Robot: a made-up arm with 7 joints.
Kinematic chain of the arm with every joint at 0, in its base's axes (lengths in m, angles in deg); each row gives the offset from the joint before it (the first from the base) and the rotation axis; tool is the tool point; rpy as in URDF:
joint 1: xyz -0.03 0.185 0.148 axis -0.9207 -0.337 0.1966
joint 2: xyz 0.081 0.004 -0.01 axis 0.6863 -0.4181 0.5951
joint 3: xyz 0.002 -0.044 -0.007 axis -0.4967 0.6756 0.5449
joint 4: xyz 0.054 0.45 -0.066 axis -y
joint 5: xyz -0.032 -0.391 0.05 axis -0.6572 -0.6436 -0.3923
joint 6: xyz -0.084 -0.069 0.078 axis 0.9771 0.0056 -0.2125
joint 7: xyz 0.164 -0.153 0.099 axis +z
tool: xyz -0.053 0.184 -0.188 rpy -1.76 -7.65 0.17
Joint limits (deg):
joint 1: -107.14..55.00
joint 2: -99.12..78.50
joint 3: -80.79..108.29
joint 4: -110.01..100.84
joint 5: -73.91..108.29
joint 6: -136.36..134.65
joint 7: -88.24..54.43
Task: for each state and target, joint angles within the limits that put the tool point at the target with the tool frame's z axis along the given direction. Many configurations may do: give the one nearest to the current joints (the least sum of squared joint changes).
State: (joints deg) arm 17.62 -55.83 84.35 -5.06 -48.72 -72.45 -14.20
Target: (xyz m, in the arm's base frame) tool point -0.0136 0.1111 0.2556 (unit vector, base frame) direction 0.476 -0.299 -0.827
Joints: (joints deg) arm 26.63 -68.72 92.11 -26.13 -64.13 -61.15 22.95
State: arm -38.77 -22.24 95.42 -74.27 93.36 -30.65 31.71
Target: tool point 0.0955 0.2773 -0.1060 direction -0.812 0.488 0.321
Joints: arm -6.31 -17.82 93.15 -110.01 72.24 -63.15 50.33
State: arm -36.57 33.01 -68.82 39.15 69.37 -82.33 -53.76
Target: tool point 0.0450 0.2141 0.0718 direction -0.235 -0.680 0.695
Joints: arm -35.56 70.28 -80.79 39.93 58.14 -43.12 -15.87
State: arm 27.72 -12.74 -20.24 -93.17 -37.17 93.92 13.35
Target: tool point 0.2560 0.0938 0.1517 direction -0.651 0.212 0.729
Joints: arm 26.92 -28.91 -1.57 -96.63 -33.08 134.65 36.45
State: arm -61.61 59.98 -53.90 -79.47 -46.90 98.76 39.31
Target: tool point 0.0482 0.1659 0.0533 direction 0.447 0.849 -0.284
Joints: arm -47.85 78.50 -62.77 -29.14 -57.03 72.11 43.65
